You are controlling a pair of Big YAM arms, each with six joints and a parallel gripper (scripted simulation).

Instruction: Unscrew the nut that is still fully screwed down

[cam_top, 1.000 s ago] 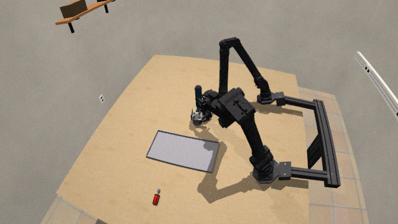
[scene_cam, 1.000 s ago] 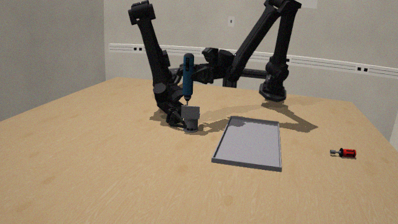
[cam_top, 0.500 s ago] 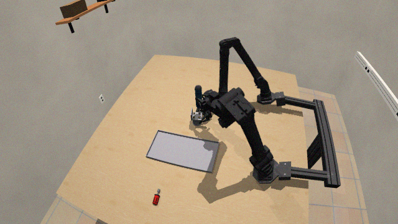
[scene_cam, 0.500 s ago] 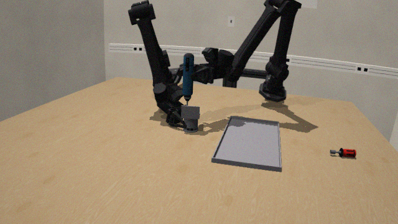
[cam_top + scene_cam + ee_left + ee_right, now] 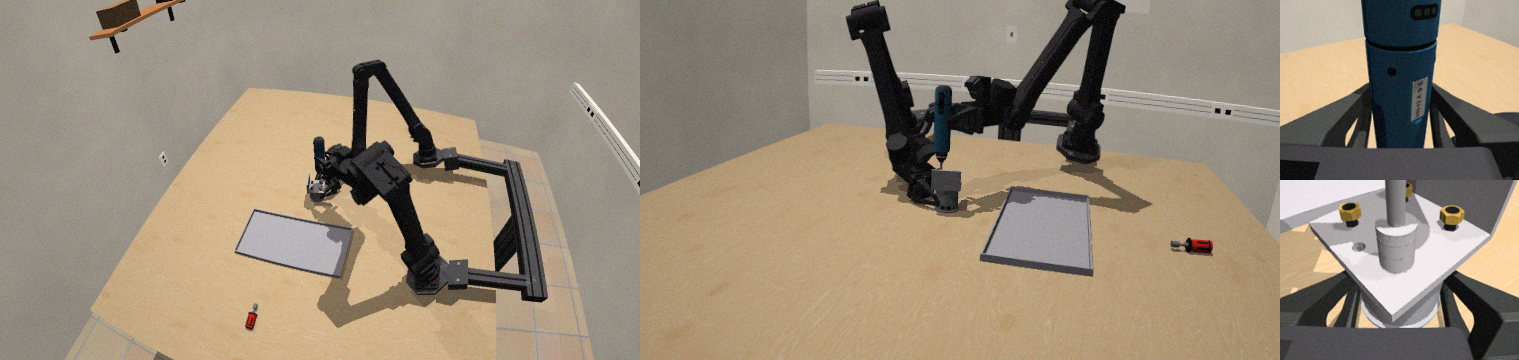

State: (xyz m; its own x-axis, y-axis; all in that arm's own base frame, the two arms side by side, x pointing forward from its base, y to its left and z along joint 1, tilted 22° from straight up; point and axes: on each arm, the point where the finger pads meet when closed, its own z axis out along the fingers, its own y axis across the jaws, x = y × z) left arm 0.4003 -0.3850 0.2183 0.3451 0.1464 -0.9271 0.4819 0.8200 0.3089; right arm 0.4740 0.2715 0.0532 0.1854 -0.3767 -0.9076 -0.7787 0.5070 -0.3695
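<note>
The grey bracket lies 50 mm above my right hand. From my right hand the other things lie so: shallow grey tray: 40 mm ahead, 250 mm to the left, 20 mm below; small red-handled screwdriver: 90 mm ahead, 590 mm to the left, 10 mm below.
</note>
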